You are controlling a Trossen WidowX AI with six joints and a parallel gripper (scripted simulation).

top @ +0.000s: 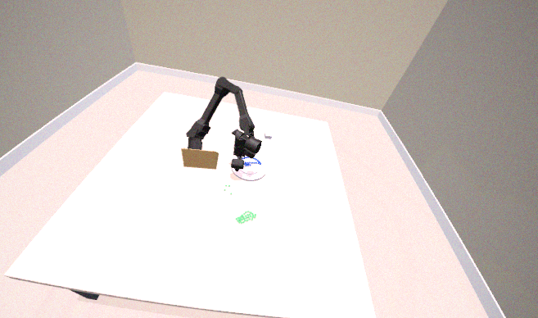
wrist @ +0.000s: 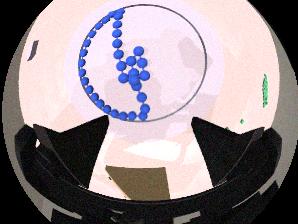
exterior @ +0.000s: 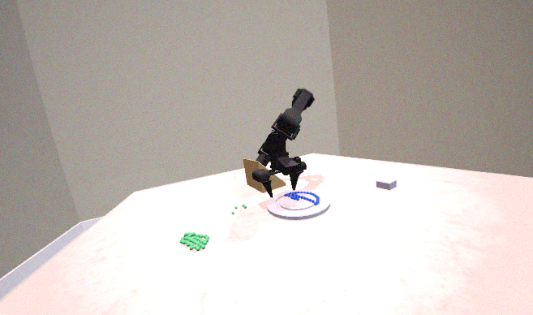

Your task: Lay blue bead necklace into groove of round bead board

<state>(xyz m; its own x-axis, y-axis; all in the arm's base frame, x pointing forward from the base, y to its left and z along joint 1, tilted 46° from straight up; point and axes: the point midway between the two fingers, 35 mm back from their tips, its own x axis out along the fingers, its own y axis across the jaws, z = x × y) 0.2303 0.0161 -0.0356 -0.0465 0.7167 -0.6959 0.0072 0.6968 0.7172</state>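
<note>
My gripper tip is 6 cm short of the round white bead board, 1 cm to the right of it and 1 cm above it. The rest, counted from my gripper tip: small grey block 31 cm to the left, 17 cm ahead, 1 cm below.
</note>
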